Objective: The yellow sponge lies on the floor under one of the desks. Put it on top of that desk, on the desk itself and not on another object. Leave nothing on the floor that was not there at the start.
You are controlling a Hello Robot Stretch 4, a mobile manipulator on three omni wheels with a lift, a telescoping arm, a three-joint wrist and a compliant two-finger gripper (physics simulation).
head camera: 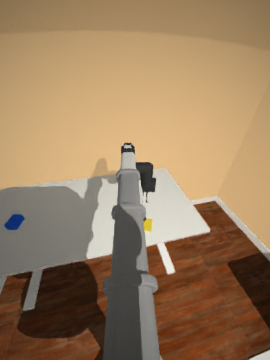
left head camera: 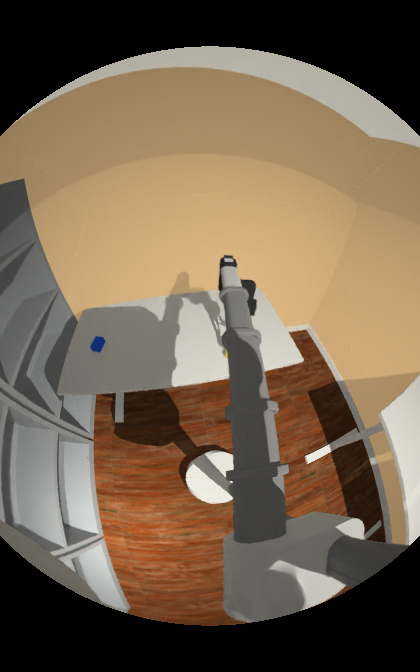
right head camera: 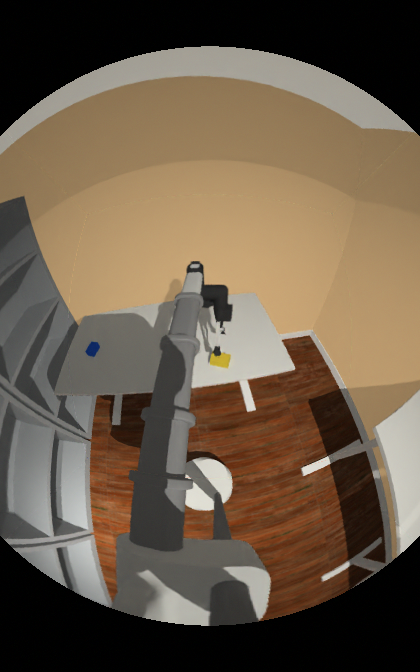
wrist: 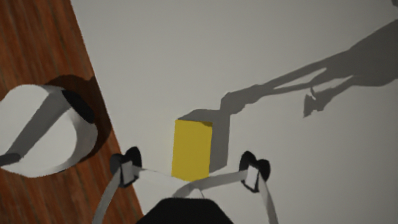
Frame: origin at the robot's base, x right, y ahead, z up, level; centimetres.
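Seen in the pictures: gripper, between the fingertips: [wrist: 190, 162].
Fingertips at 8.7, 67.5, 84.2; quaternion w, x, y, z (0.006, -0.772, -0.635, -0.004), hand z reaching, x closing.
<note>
A point is followed by its place in that frame, as x, y, z.
The yellow sponge [head camera: 148, 225] @(11.8, 64.8, 73.7) [right head camera: 220, 360] [wrist: 192, 150] @(9.2, 67.7, 73.7) lies flat on the white desk top [head camera: 180, 215] @(36.2, 75.3, 69.2) [right head camera: 260, 345] [wrist: 150, 60] @(-8.0, 62.3, 69.2), near its front edge. In the left head camera view the arm hides most of the sponge. My gripper [right head camera: 220, 341] [wrist: 190, 162] @(8.7, 67.5, 84.2) is open above the sponge, pointing down. In the wrist view its fingertips stand wide apart, one on each side of the sponge, with visible space between them and its sides. The sponge casts its own shadow on the desk beside it.
A blue object [head camera: 14, 221] @(-74.4, 70.6, 73.7) [left head camera: 97, 344] [right head camera: 92, 349] is on the desk's left part. A round white stool [left head camera: 210, 475] [right head camera: 210, 490] [wrist: 55, 145] @(7.4, 9.8, 18.7) stands in front of the desk. A grey shelf unit [left head camera: 80, 546] [right head camera: 55, 539] is at the left, another white desk [left head camera: 410, 450] [right head camera: 407, 460] at the right.
</note>
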